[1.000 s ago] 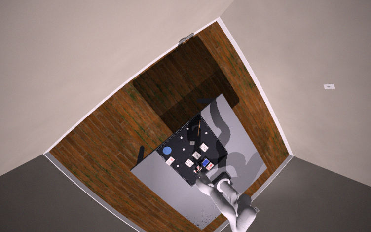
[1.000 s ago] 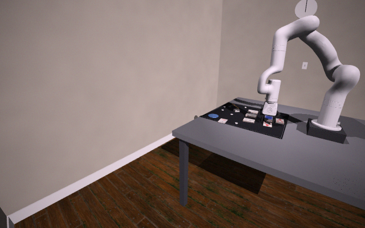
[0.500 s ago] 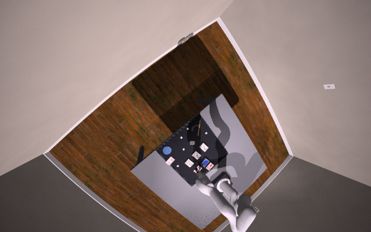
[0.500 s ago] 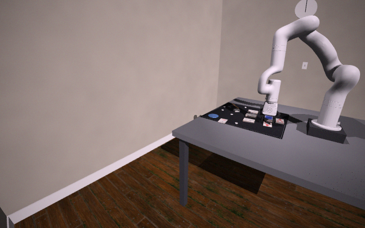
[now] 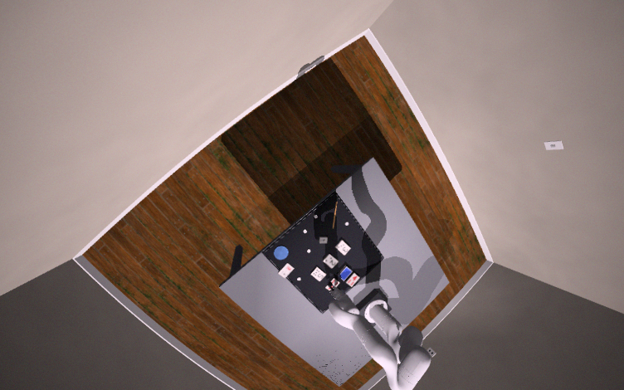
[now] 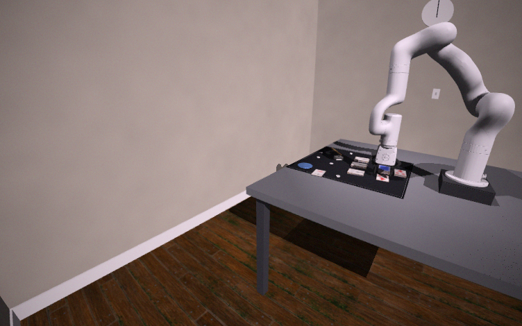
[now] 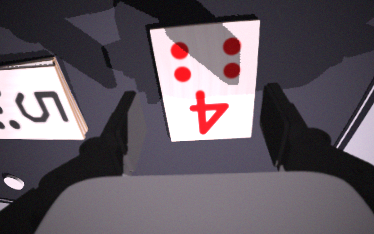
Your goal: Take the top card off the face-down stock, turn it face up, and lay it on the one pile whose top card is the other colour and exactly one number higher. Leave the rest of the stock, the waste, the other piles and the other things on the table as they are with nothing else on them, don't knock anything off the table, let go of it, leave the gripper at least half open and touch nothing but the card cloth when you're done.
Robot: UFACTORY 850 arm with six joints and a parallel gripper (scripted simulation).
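Right now my hand is 30 mm above the red 4 card and 10 mm past it. Round my hand: red 4: 120 mm to the right, 90 mm behind, 20 mm below; black 5: 140 mm ahead, 30 mm below, 10 mm to the left; black 2: 140 mm ahead, 110 mm to the right, 20 mm below.
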